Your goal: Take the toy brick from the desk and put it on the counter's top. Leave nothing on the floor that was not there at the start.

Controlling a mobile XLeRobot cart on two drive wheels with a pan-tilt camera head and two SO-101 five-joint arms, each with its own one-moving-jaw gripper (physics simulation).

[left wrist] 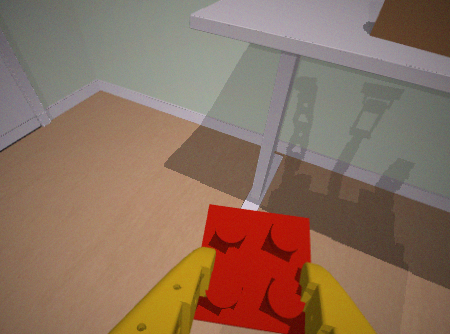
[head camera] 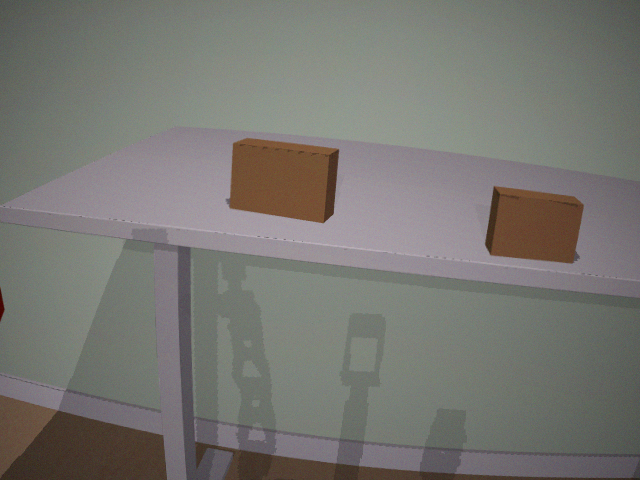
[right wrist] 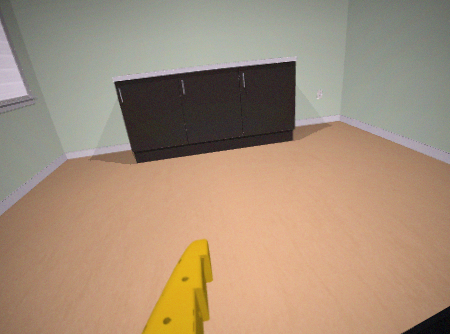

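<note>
The red toy brick (left wrist: 256,260) shows its studded face in the left wrist view, and a sliver of red (head camera: 1,308) shows at the left edge of the head view. My left gripper (left wrist: 257,272) is shut on the brick, a jaw on each side, and holds it in the air in front of the desk. The desk (head camera: 129,180) (left wrist: 250,22) has a pale top and legs. The counter (right wrist: 215,107), dark with a pale top, stands against the far wall in the right wrist view. My right gripper's one notched jaw shows low in that view; it is fully open.
Two brown boxes stand on the desk, a larger one (head camera: 281,180) (left wrist: 420,22) left of centre and a smaller one (head camera: 535,227) to the right near the front edge. A desk leg (head camera: 173,361) (left wrist: 275,115) reaches down to the floor. Floor stretches between the right gripper and the counter.
</note>
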